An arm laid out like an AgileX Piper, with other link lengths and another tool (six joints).
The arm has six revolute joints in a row. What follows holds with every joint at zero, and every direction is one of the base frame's.
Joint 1 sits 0.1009 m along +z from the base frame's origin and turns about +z.
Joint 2 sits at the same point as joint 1 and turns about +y.
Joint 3 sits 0.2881 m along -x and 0.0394 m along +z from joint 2 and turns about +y.
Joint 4 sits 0.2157 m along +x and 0.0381 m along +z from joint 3 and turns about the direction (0.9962, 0, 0.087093).
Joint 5 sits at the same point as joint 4 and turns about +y.
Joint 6 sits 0.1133 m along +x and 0.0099 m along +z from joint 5 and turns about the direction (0.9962, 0, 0.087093).
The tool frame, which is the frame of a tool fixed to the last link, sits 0.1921 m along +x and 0.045 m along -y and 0.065 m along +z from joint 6; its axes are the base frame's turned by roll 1.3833, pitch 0.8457 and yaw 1.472 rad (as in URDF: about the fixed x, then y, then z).
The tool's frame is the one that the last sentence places.
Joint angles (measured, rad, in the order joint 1, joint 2, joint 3, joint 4, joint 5, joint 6), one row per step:
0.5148 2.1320 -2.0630 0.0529 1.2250 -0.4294
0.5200 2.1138 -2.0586 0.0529 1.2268 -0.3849
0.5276 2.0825 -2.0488 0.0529 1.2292 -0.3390
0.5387 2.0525 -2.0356 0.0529 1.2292 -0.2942
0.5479 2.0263 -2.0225 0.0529 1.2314 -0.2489
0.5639 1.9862 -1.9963 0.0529 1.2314 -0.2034
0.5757 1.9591 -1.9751 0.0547 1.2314 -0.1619
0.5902 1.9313 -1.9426 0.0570 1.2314 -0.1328
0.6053 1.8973 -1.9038 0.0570 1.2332 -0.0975
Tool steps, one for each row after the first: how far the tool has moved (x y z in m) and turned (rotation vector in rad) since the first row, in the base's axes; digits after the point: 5 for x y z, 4 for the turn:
-0.00194 -0.00081 0.00790 0.0188 -0.0005 -0.0361
-0.00592 -0.00128 0.02090 0.0423 -0.0064 -0.0708
-0.01134 -0.00026 0.03204 0.0648 -0.0098 -0.1009
-0.01693 -0.00065 0.04046 0.0848 -0.0078 -0.1331
-0.02687 0.00060 0.05152 0.1069 -0.0072 -0.1585
-0.03492 0.00100 0.05712 0.1246 0.0001 -0.1844
-0.04600 0.00195 0.05860 0.1322 0.0135 -0.1968
-0.05872 0.00074 0.06026 0.1383 0.0284 -0.2145

